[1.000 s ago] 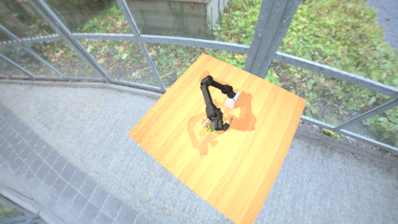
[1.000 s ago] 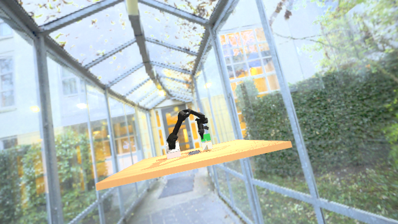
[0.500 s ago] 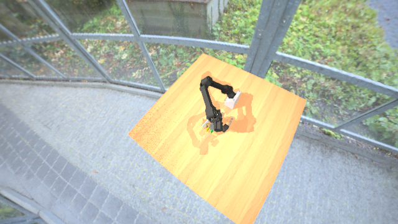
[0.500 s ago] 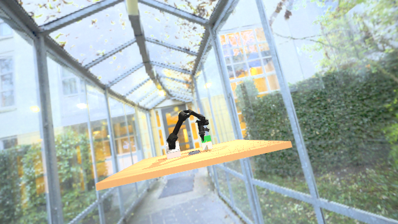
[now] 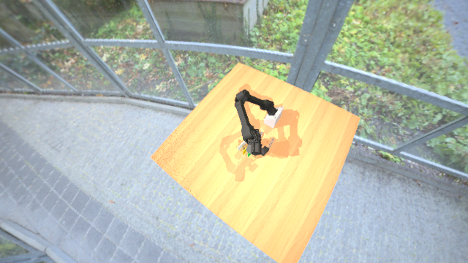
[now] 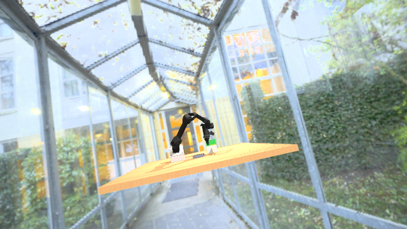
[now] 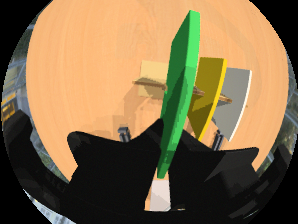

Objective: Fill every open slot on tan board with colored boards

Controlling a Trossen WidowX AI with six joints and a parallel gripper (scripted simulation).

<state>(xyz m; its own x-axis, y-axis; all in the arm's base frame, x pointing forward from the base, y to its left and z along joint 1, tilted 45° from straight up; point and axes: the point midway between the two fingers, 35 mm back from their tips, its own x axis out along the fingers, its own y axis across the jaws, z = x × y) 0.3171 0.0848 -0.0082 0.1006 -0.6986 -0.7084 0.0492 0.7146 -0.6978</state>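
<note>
The yellow board is 50 mm to the right of my gripper tip, 50 mm below it and 20 mm ahead of it. From my gripper tip the other things lie so: green board 30 mm ahead; tan board 70 mm below, 50 mm to the right, 30 mm ahead; grey board 100 mm to the right, 50 mm below, 20 mm ahead.
</note>
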